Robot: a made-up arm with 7 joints. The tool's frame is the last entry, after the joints.
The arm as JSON. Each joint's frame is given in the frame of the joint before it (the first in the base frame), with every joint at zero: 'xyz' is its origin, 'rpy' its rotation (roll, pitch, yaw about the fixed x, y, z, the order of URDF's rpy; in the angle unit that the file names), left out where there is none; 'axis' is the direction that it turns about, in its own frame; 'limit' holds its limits. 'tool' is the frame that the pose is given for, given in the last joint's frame.
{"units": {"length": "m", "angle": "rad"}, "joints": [
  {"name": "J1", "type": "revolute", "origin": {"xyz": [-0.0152, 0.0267, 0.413], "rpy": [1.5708, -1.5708, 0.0]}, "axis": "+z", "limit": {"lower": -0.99, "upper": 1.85}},
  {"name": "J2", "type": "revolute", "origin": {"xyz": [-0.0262, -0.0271, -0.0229], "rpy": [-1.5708, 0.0, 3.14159]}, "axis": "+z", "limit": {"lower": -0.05, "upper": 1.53}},
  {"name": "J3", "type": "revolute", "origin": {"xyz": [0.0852, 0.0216, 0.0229], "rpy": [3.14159, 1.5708, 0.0]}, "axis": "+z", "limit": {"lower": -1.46, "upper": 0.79}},
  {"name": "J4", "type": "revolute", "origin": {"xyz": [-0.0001, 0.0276, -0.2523], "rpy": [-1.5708, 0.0, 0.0]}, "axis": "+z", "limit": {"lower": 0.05, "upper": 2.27}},
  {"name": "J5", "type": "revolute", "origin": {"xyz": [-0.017, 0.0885, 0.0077], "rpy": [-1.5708, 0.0, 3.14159]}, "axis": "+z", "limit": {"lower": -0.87, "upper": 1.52}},
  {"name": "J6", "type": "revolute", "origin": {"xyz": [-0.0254, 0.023, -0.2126], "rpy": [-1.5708, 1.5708, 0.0]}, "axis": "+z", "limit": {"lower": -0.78, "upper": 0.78}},
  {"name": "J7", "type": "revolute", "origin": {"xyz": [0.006, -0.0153, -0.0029], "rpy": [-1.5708, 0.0, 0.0]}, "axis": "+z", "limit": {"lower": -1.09, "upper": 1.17}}
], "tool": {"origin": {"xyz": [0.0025, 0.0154, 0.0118]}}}
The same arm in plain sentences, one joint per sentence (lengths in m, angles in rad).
The arm has seven revolute joints in a row. What follows holds with every joint at zero, and every direction is one of the base frame's.
Joint 1 is mounted 0.0152 m along -x and 0.0267 m along +y and 0.413 m along +z from the base frame's origin and turns about -y, from -0.99 to 1.85 rad.
Joint 2 is mounted 0.0271 m along +x and 0.0229 m along +y and 0.0262 m along -z from joint 1 and turns about +x, from -0.05 to 1.53 rad.
Joint 3 is mounted 0.0229 m along +x and 0.0216 m along +y and 0.0852 m along -z from joint 2 and turns about +z, from -1.46 to 0.79 rad.
Joint 4 is mounted 0.0001 m along +x and 0.0276 m along -y and 0.2523 m along -z from joint 3 and turns about -y, from 0.05 to 2.27 rad.
Joint 5 is mounted 0.017 m along +x and 0.0077 m along -y and 0.0885 m along -z from joint 4 and turns about +z, from -0.87 to 1.52 rad.
Joint 6 is mounted 0.0254 m along -x and 0.023 m along +y and 0.2126 m along -z from joint 5 and turns about +y, from -0.78 to 0.78 rad.
Joint 7 is mounted 0.0153 m along +x and 0.0029 m along -y and 0.006 m along -z from joint 6 and turns about -x, from -1.09 to 1.17 rad.
The tool frame, which is the frame that the pose is given for, is mounted 0.0118 m along -x and 0.0154 m along -y and 0.0025 m along -z from joint 7; its axes are the base frame's turned by roll 3.1416, pitch 1.5708 and yaw 0 rad (as in URDF: about the fixed x, then y, then z).

